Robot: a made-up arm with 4 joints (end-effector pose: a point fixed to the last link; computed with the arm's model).
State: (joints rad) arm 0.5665 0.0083 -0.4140 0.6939
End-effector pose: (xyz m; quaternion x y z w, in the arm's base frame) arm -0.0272 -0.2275 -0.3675 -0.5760 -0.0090 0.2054 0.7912
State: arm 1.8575 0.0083 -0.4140 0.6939
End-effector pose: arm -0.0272 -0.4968 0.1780 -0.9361 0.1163 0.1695 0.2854
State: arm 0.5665 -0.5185 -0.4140 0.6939
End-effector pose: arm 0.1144 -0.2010 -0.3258 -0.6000 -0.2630 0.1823 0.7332
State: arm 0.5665 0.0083 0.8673 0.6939
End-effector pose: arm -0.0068 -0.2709 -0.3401 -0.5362 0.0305 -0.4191 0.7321
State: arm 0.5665 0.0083 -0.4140 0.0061
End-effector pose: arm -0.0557 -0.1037 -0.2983 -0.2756 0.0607 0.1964 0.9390
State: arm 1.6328 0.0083 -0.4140 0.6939
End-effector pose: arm -0.0272 -0.5053 0.0649 -0.8982 0.0966 0.1814 0.3886
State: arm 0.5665 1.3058 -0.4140 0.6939
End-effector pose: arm -0.3188 -0.1258 -0.2076 -0.3572 0.5829 0.2008 0.7016
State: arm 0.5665 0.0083 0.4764 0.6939
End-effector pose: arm -0.0056 -0.2558 -0.3497 -0.5735 0.0191 -0.2352 0.7845
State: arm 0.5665 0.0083 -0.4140 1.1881
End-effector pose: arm 0.0105 -0.3252 -0.3596 -0.7520 -0.0590 0.1969 0.6262
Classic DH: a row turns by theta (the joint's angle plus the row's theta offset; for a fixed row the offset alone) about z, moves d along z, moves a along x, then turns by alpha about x. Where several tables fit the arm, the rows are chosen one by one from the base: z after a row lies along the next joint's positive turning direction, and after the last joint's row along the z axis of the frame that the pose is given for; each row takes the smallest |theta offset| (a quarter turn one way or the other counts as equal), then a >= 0, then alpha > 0; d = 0 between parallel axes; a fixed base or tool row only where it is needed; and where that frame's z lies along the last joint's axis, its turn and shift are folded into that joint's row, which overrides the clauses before.
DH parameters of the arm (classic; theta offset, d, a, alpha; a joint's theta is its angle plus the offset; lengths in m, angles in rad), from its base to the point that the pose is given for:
base (fixed): -1.5708 0.084 0 1.5708
joint 1: -1.5708 0.048 0.216 1.5708
joint 2: 1.5708 0.011 0.001 1.5708
joint 3: -1.5708 0.122 0.111 -1.5708
joint 4: 0 -0.038 -0.211 -1.5708
tool (fixed): 1.5708 -0.039 0 0

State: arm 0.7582 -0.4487 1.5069 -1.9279
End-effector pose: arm -0.2187 -0.1633 -0.0355 0.5195 -0.6864 0.0075 0.5088
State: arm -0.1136 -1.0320 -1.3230 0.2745
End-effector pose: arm 0.1017 0.1114 -0.2937 -0.3573 -0.4851 0.4492 0.6598
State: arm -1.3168 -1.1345 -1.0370 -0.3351
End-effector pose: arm 0.0040 0.3298 0.0967 0.3580 -0.6086 0.1486 0.6923
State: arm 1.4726 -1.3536 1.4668 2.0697
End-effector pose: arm 0.1817 -0.5171 0.0857 -0.6510 -0.2912 -0.6356 0.2956
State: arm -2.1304 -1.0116 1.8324 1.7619
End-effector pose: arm 0.1220 0.4545 0.3962 0.4754 0.7538 -0.0200 0.4532
